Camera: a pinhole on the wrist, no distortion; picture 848 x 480 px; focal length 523.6 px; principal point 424.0 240.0 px. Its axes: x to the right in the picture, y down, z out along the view. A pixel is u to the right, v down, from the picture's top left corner.
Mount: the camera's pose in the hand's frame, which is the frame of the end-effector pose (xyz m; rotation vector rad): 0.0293 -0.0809 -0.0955 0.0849 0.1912 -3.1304
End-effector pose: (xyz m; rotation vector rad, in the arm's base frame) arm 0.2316 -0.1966 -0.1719 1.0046 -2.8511 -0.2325
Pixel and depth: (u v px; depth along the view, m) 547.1 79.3 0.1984
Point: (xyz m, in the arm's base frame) 0.2647 -0.2017 -0.2856
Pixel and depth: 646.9 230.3 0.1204
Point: 0.3075 -0.2483 -0.2111
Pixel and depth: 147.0 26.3 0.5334
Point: -0.1022 -0.2681 -0.6110
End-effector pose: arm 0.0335 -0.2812 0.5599 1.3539 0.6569 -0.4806
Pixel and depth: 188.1 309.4 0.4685
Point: 0.1158 -0.6693 0.2998
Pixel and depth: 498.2 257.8 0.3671
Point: -0.0487 -0.5663 0.5102
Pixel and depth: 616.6 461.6 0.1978
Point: -0.1172 -0.4004 0.4662
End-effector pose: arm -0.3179 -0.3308 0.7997 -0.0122 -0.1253 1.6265
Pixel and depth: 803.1 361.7 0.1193
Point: -0.1930 -0.3881 0.8209
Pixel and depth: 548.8 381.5 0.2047
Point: -0.1645 -0.3592 0.9093
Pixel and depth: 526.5 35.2 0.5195
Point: -0.4060 -0.4675 1.2234
